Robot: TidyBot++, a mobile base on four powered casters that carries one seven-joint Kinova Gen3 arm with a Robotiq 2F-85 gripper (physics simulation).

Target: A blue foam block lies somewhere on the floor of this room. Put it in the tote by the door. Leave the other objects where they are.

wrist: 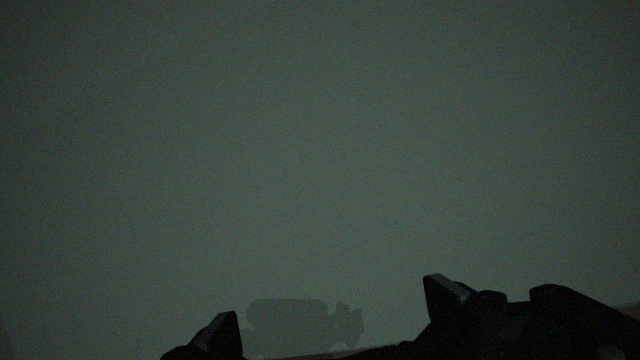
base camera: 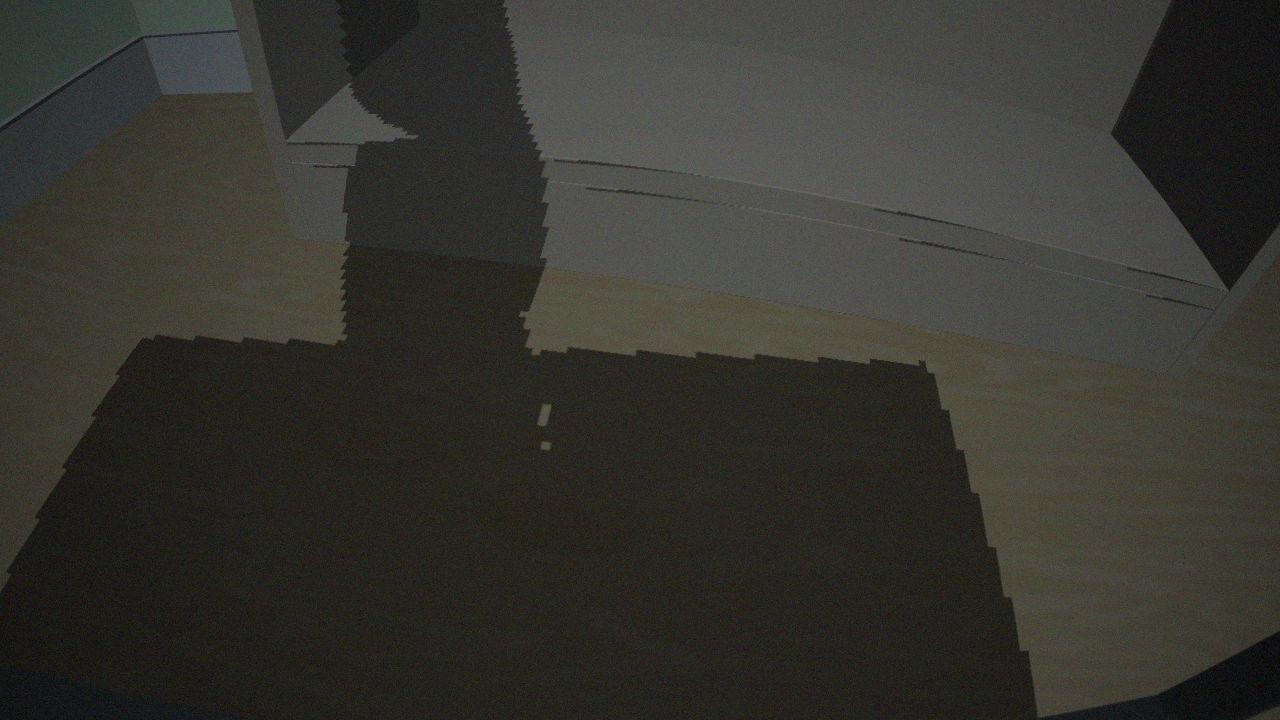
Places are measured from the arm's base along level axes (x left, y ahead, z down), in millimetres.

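Where they show: gripper, between the fingertips: (wrist: 333,315).
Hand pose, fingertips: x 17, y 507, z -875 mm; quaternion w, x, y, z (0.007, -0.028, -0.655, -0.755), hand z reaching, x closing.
Observation:
After its pixels a point has its place.
My gripper (wrist: 333,315) {x 17, y 507, z -875 mm} is open in the wrist view, its two dark fingers wide apart at the bottom edge with no object between them. It faces a plain grey-green wall. The blue foam block does not show in the base camera view or the wrist view. The tote by the door does not show in either view.
In the base camera view a grey cabinet-like unit (base camera: 805,259) {x -146, y 490, z 352 mm} stands across the wooden floor (base camera: 1145,501) {x -395, y 306, z 396 mm} in front of the base. The robot's shadow falls on both. Green wall (base camera: 62,53) {x 664, y 786, z 278 mm} with a grey lower band is at the far left. A dark panel (base camera: 1208,116) {x -521, y 569, z 208 mm} is at the upper right.

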